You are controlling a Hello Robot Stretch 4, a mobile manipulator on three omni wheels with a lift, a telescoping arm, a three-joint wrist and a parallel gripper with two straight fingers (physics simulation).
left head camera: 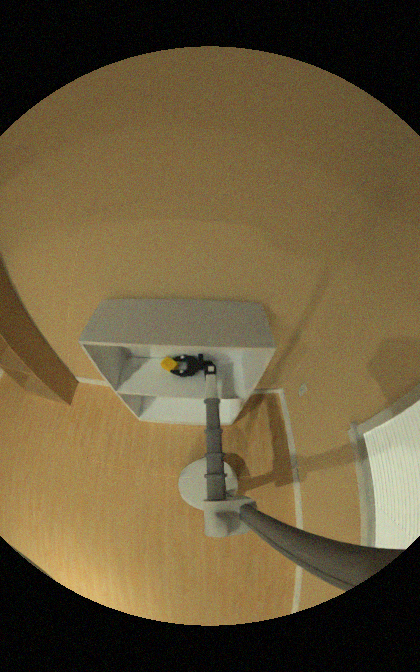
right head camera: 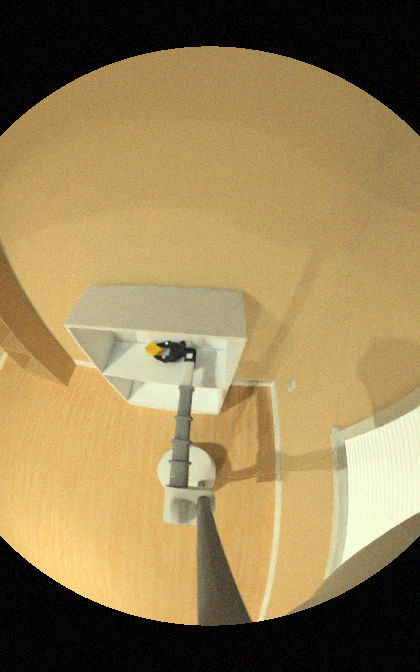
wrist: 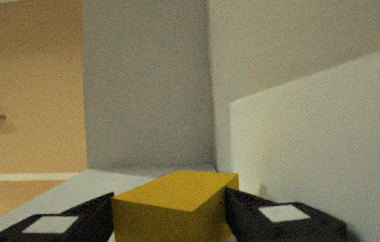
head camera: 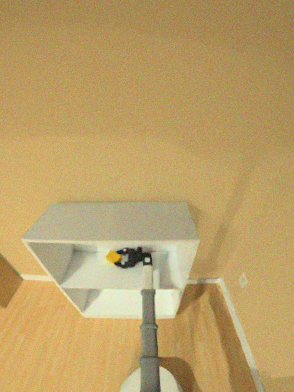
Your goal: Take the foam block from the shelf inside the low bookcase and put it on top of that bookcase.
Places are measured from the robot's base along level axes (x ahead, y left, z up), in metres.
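Pixels of known places: gripper, fingertip midpoint: (wrist: pixel 170 207) (head camera: pixel 114 258).
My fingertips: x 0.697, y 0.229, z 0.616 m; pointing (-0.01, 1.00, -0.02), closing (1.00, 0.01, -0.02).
Behind a point stands the place of what it marks.
A yellow foam block (head camera: pixel 113 256) @[z 0.629, x 0.701, y 0.237 m] (left head camera: pixel 169 363) (right head camera: pixel 153 348) (wrist: pixel 176 200) @[z 0.629, x 0.701, y 0.204 m] lies on the upper shelf inside the low white bookcase (head camera: pixel 108 220) @[z 1.032, x 0.634, y 0.189 m] (left head camera: pixel 175 320) (right head camera: pixel 155 306). My gripper (head camera: pixel 120 257) @[z 0.616, x 0.697, y 0.229 m] (left head camera: pixel 176 364) (right head camera: pixel 160 350) (wrist: pixel 169 213) @[z 0.616, x 0.697, y 0.229 m] is inside that shelf, turned to the left, and is open. Its two black fingers stand on either side of the block, which sits between them in the wrist view. The block rests on the shelf board (wrist: pixel 77 188) @[z 0.584, x 0.555, y 0.404 m]. The bookcase's flat top is bare.
The bookcase stands against the tan wall, with a lower shelf (head camera: pixel 129 304) @[z 0.073, x 0.589, y 0.166 m] under the block's shelf. A brown piece of furniture (head camera: pixel 7 280) @[z 0.162, x 0.734, y 1.360 m] (left head camera: pixel 30 350) stands to the left. A white panel (left head camera: pixel 390 480) (right head camera: pixel 375 485) is at the right. My arm (head camera: pixel 148 315) @[z 0.729, x 0.322, y 0.002 m] reaches in from the front.
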